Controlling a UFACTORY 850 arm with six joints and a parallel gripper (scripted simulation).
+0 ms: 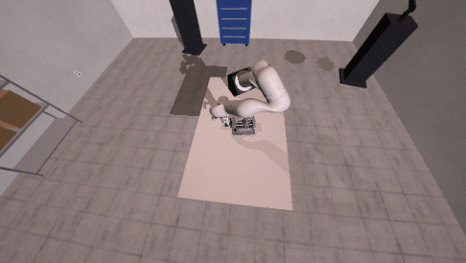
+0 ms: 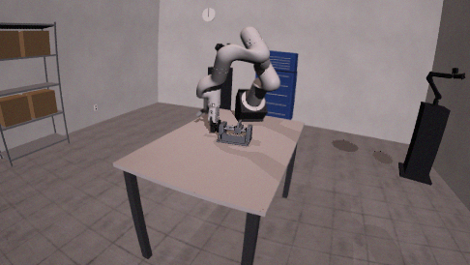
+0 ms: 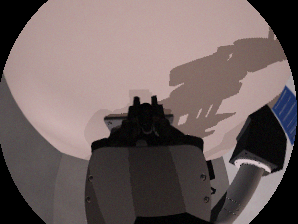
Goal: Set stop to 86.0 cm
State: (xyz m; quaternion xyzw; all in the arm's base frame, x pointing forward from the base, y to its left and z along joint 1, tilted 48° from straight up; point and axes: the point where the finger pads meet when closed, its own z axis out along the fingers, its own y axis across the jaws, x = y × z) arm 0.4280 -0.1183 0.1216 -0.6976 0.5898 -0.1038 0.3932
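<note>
My gripper is now 1 cm to the right of the thin dark lever.
</note>
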